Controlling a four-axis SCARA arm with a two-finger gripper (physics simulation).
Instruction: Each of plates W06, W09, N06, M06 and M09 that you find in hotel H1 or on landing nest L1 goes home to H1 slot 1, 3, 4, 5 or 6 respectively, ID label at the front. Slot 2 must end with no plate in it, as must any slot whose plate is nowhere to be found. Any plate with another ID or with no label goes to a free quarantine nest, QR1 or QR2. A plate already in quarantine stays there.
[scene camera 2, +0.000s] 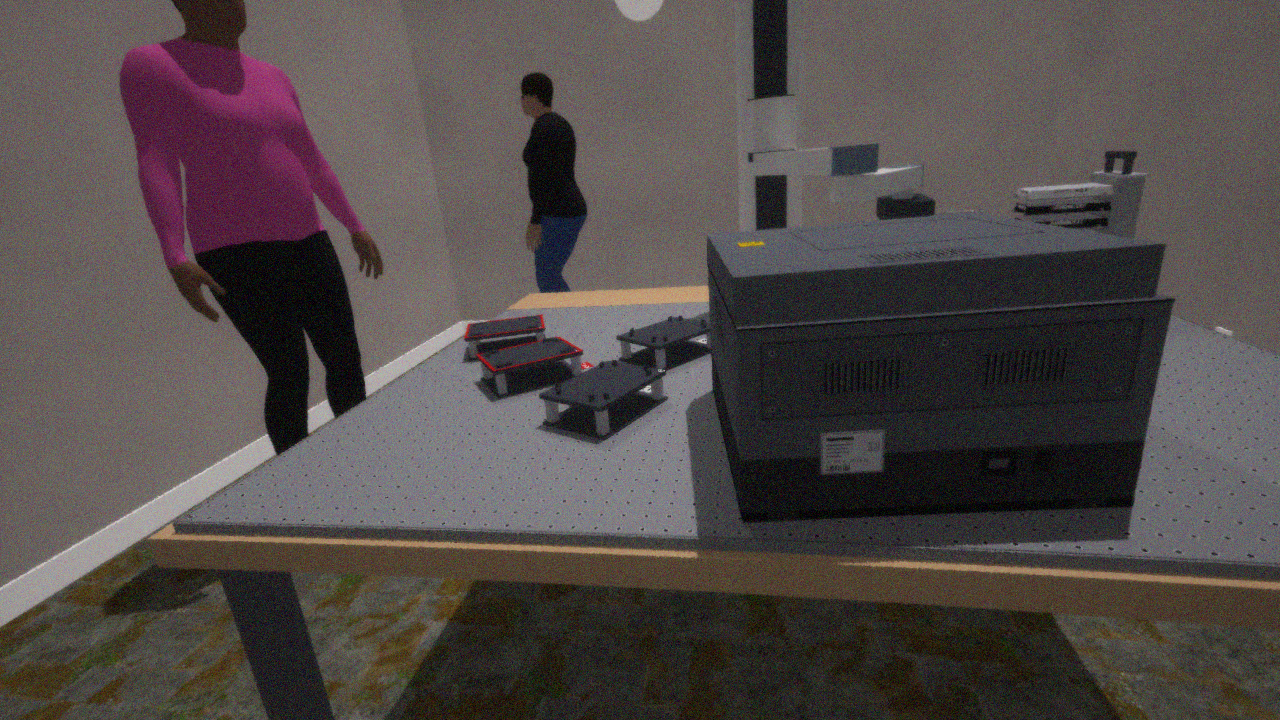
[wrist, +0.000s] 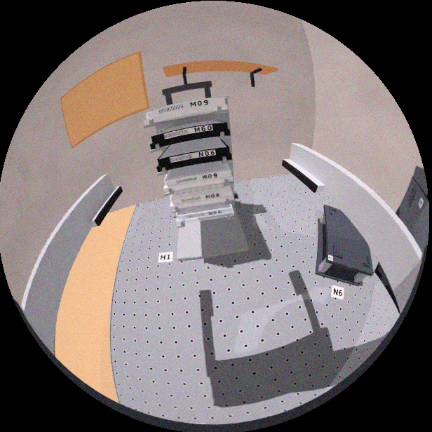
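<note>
Hotel H1 (scene camera 2: 1126, 204) (wrist: 225, 245) stands ahead of the gripper, labels facing it. In the wrist view, from the top, it holds white plate M09 (wrist: 187, 108), black plate M60 (wrist: 187, 134), black plate N06 (wrist: 192, 159), white plate W09 (wrist: 197, 178), a pale plate (wrist: 200, 198) with a blurred label like M06, and a clear plate (wrist: 205, 215) with a label like W06. My gripper (wrist: 196, 160) is open and empty, apart from the hotel. Two red-rimmed nests (scene camera 2: 529, 354) (scene camera 2: 504, 327) show no plate; their labels are unreadable. L1 cannot be identified.
Dark nest N6 (wrist: 350, 240) stands right of the hotel. Two more dark nests (scene camera 2: 604, 385) (scene camera 2: 664, 332) stand beside the red-rimmed ones. A large grey instrument (scene camera 2: 939, 376) hides part of the bench. Two people (scene camera 2: 237, 152) (scene camera 2: 552, 170) stand beyond the bench.
</note>
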